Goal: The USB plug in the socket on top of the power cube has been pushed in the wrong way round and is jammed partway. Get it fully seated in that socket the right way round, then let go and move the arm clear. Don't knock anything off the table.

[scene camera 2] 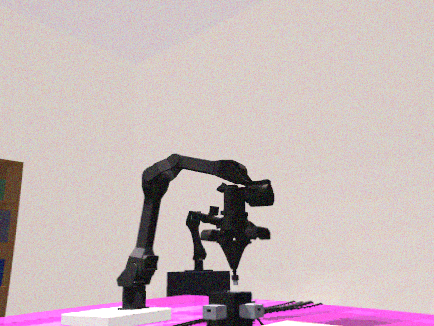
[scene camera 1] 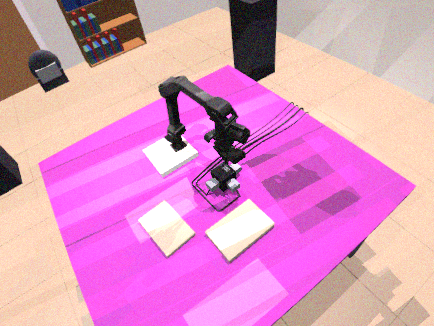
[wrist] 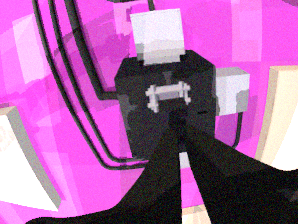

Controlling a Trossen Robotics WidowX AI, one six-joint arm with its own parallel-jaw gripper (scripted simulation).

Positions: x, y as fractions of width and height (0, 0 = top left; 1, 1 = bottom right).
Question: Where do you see a USB plug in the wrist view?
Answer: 0.58, 0.49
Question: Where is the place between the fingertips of the gripper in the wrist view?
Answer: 0.60, 0.60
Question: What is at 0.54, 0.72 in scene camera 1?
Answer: A slab.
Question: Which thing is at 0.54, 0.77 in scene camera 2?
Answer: The gripper.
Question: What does the gripper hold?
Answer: A USB plug.
